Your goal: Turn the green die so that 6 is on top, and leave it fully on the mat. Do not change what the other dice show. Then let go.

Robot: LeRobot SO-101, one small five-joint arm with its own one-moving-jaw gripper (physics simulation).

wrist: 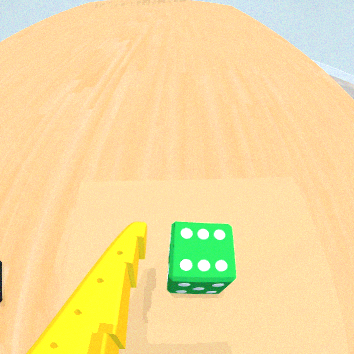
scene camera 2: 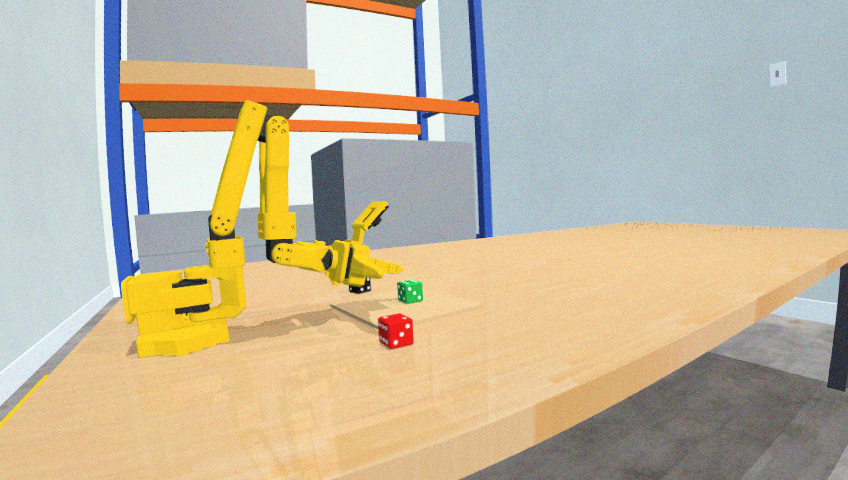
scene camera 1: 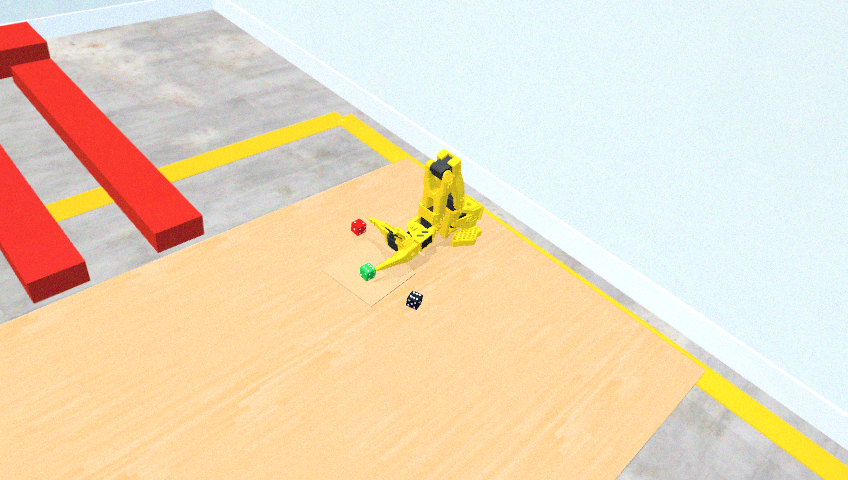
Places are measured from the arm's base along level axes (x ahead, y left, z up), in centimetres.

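Where they show: hand, tool point: (wrist: 145, 236) (scene camera 2: 400, 269) (scene camera 1: 376, 268); arm's base, link origin: (scene camera 2: 203, 336) (scene camera 1: 450, 235).
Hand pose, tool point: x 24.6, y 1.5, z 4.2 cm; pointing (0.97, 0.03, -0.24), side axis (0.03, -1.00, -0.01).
Things, the pixels of their top centre, and the offset from my tool point.
- green die, top centre: (wrist: 203, 248) (scene camera 2: 409, 281) (scene camera 1: 368, 267) dz -1.3, dx +0.2, dy -2.1 cm
- thin mat, top centre: (wrist: 214, 296) (scene camera 2: 404, 304) (scene camera 1: 369, 270) dz -3.9, dx -1.2, dy -3.0 cm
- red die, top centre: (scene camera 2: 394, 317) (scene camera 1: 359, 222) dz -1.7, dx -7.7, dy -14.5 cm
- black die, top centre: (scene camera 2: 359, 275) (scene camera 1: 415, 295) dz -1.7, dx -2.5, dy +9.2 cm
The green die (scene camera 1: 367, 271) (scene camera 2: 410, 291) (wrist: 202, 250) lies flat with its six-dot face on top, all of it on the thin mat (scene camera 1: 371, 295) (scene camera 2: 443, 308) (wrist: 275, 210). In the wrist view a five-dot side faces the camera. My gripper (scene camera 1: 374, 245) (scene camera 2: 393, 237) is fully open and empty. The notched fixed jaw (wrist: 100, 295) shows left of the die with a gap between them; the moving jaw is out of the wrist picture. In scene camera 2 the fixed jaw is slightly above the mat, on the arm's side of the die.
The red die (scene camera 1: 358, 226) (scene camera 2: 395, 330) stands on the table off the mat, near the moving jaw's side in scene camera 1. The black die (scene camera 1: 414, 299) (scene camera 2: 360, 287) stands off the mat on the other side, partly hidden by the gripper in scene camera 2.
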